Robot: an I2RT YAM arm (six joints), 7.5 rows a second.
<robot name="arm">
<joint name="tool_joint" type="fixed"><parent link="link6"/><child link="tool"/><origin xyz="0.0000 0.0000 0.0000" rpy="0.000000 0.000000 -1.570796"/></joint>
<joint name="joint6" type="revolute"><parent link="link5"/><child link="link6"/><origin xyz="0.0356 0.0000 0.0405" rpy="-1.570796 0.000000 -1.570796"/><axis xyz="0 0 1"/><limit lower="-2.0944" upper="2.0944"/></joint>
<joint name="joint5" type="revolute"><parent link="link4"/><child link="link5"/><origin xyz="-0.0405 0.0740 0.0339" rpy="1.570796 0.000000 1.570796"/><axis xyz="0 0 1"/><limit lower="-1.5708" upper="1.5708"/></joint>
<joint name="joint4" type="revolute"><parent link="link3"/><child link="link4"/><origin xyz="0.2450 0.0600 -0.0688" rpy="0.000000 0.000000 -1.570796"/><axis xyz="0 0 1"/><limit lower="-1.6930" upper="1.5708"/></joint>
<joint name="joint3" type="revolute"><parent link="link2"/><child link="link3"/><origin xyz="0.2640 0.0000 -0.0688" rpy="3.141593 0.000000 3.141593"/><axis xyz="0 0 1"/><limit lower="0.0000" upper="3.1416"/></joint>
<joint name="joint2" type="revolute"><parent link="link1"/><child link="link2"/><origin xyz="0.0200 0.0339 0.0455" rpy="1.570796 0.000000 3.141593"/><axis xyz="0 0 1"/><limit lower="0.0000" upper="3.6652"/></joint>
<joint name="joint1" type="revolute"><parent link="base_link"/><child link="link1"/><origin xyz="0.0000 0.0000 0.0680"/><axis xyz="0 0 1"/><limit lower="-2.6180" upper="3.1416"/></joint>
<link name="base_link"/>
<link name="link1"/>
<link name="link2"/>
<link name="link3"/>
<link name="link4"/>
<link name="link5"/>
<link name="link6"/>
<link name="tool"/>
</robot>
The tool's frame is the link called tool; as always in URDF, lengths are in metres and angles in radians.
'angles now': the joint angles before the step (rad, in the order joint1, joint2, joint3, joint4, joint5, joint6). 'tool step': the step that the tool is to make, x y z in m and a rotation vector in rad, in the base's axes. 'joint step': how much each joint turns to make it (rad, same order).
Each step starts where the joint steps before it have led.
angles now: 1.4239, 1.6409, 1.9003, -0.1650, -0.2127, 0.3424
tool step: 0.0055, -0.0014, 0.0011, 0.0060, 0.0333, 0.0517
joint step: -0.0219, 0.0000, -0.0002, 0.0112, -0.0699, 0.0423
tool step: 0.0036, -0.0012, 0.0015, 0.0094, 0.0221, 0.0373
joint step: -0.0148, 0.0000, -0.0001, 0.0147, -0.0491, 0.0305
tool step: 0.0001, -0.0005, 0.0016, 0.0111, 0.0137, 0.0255
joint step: -0.0029, 0.0001, 0.0002, 0.0151, -0.0262, 0.0202
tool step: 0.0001, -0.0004, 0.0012, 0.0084, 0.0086, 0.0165
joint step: -0.0020, 0.0000, 0.0000, 0.0114, -0.0169, 0.0134
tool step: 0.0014, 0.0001, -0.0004, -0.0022, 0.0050, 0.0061
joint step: -0.0046, 0.0010, -0.0003, 0.0006, -0.0099, 0.0065
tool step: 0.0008, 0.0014, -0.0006, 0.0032, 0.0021, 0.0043
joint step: -0.0019, 0.0043, 0.0000, 0.0085, -0.0058, 0.0039
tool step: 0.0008, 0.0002, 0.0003, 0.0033, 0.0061, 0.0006
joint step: -0.0022, 0.0012, 0.0004, 0.0058, -0.0017, 0.0075
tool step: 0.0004, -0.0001, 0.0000, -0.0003, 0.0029, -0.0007
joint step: -0.0011, -0.0002, -0.0003, 0.0005, 0.0000, 0.0030
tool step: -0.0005, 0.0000, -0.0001, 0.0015, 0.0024, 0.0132
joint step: 0.0002, -0.0003, -0.0021, 0.0047, -0.0124, 0.0050
